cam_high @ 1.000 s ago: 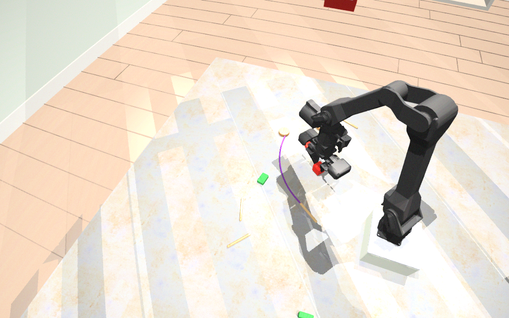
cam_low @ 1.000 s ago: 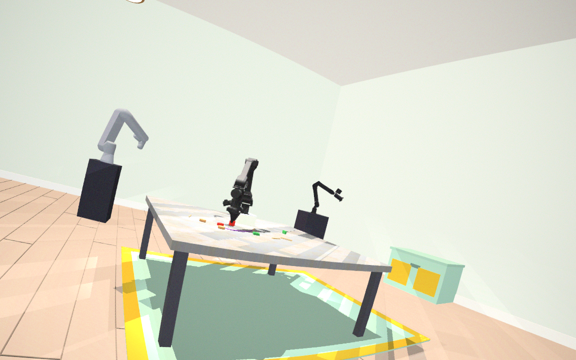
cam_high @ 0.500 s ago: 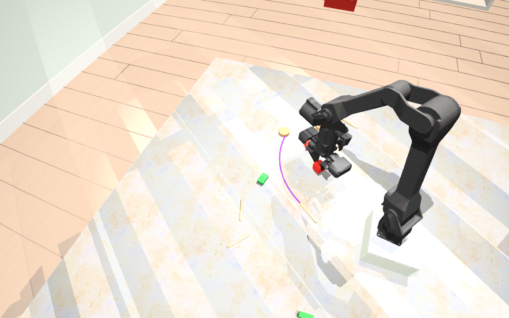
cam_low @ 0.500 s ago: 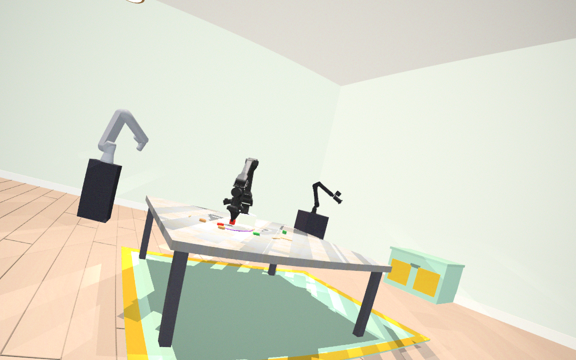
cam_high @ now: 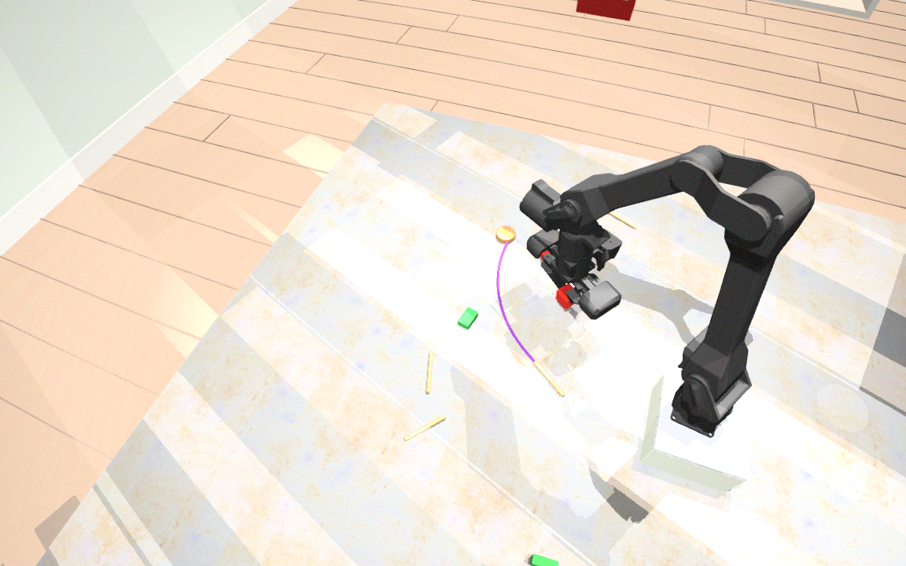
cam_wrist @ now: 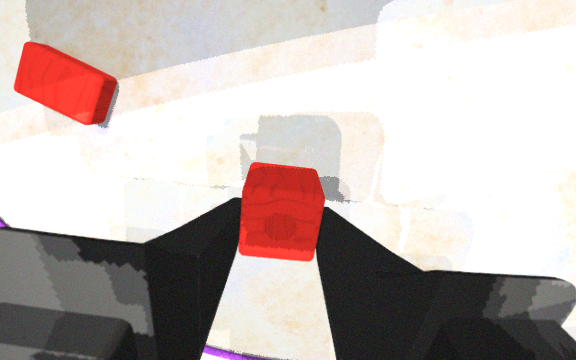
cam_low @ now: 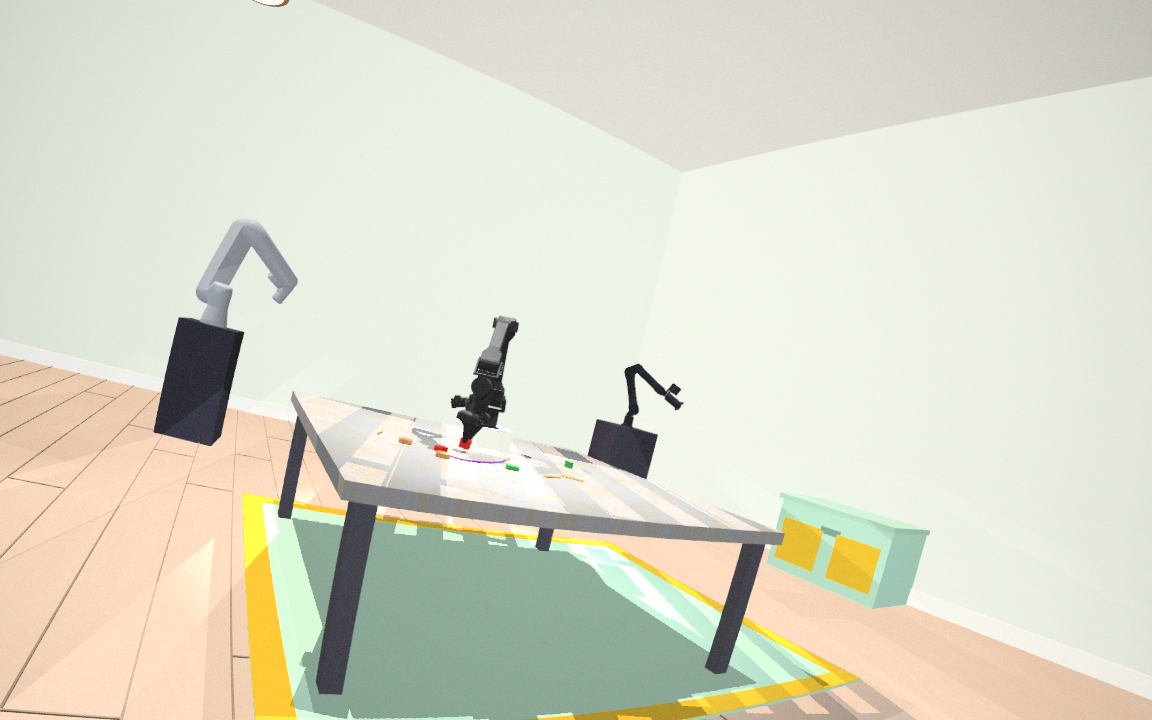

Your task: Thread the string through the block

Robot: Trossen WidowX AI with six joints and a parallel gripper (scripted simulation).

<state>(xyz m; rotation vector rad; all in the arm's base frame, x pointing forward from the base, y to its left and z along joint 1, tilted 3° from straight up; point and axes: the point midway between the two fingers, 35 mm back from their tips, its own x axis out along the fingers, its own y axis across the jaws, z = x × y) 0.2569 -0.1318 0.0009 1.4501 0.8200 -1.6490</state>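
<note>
Now: gripper tip 15 cm to the right of the thin wooden stick, 3 cm above it and 2 cm past it. The rest, counted from my gripper tip: flat red block: 9 cm to the right, 7 cm ahead, 2 cm below; green block: 15 cm ahead, 12 cm to the left, 2 cm below; red wooden block: right at my gripper tip.
</note>
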